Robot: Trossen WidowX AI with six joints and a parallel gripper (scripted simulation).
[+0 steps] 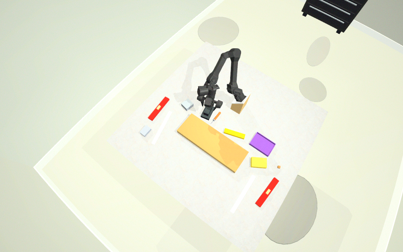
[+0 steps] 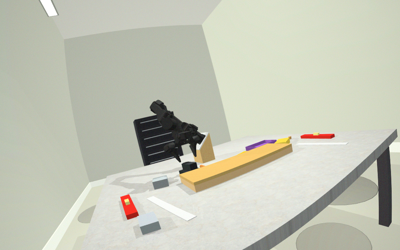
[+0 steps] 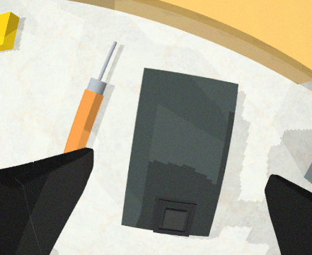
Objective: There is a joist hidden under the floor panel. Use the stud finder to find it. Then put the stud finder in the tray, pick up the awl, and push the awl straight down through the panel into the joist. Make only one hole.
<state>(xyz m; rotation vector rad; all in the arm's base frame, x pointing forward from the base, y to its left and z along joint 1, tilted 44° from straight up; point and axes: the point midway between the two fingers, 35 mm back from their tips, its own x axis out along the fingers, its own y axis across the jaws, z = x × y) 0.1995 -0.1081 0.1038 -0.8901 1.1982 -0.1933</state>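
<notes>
My gripper tip is 2 cm past the stud finder, 1 cm to the left of it and 3 cm above it. Round my gripper tip: yellow bar 27 cm to the left, 7 cm below; then purple tray 8 cm behind, 48 cm to the left, 6 cm below; then awl 1 cm ahead, 8 cm to the left, 7 cm below.
</notes>
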